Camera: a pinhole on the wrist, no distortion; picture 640 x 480 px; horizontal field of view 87.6 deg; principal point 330.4 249.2 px. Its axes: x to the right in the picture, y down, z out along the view. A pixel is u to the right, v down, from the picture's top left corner.
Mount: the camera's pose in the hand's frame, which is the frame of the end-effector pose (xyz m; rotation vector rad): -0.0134 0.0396 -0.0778 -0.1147 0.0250 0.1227
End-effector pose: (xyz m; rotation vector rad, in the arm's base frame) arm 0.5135 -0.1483 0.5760 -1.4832 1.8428 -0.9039
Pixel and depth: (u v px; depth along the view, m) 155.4 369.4 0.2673
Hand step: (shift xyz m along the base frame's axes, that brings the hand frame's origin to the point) 0.0908 0.1528 -0.2209
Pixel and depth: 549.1 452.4 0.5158
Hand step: -0.0048 -0.2754 -0.6022
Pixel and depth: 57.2 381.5 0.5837
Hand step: 0.3317 0.4679 -0.4950
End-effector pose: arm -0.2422 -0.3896 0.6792 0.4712 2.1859 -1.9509
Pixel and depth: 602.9 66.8 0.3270
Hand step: -0.3049 -0.2287 -0.0642
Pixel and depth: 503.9 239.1 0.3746
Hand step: -0.1658 -0.2550 -0.1886
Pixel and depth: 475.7 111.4 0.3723
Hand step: -0.2031 -0.2847 -0.0505
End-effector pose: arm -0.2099 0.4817 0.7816 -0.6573 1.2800 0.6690
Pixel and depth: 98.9 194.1 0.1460
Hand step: 0.0133 0.0599 0.1172
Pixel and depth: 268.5 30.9 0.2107
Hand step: 0.1466 0.0606 0.0605
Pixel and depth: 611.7 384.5 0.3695
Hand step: 0.0063 0.3952 -0.2544
